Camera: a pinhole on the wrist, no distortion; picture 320 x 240 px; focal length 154.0 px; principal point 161.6 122.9 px. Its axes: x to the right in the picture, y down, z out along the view. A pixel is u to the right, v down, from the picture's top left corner.
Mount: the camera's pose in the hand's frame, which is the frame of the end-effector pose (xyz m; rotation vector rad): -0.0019 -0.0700 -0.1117 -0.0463 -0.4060 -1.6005
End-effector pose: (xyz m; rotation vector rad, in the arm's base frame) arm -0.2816 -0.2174 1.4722 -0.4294 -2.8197 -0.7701
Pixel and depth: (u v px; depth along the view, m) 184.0 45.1 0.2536
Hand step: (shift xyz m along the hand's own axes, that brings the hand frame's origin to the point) -0.1842 -0.0310 0.1058
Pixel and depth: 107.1 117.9 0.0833
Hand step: -0.0201 -0.0179 -0.0426
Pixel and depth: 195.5 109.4 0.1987
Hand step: -0.0652 -0.0549 0.0819
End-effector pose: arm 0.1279 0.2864 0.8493 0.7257 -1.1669 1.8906
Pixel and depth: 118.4 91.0 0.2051
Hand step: -0.0829 0.0443 0.0543
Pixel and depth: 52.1 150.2 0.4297
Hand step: 0.0041 0.3442 0.2232
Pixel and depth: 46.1 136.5 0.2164
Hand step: -0.0170 0.1470 0.0502
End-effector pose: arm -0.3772 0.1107 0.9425 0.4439 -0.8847 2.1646
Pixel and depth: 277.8 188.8 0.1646
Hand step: 0.0212 -0.1431 0.0922
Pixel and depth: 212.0 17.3 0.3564
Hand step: -0.3259 -0.0762 0.1970
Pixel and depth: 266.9 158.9 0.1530
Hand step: -0.0085 -0.1272 0.0681
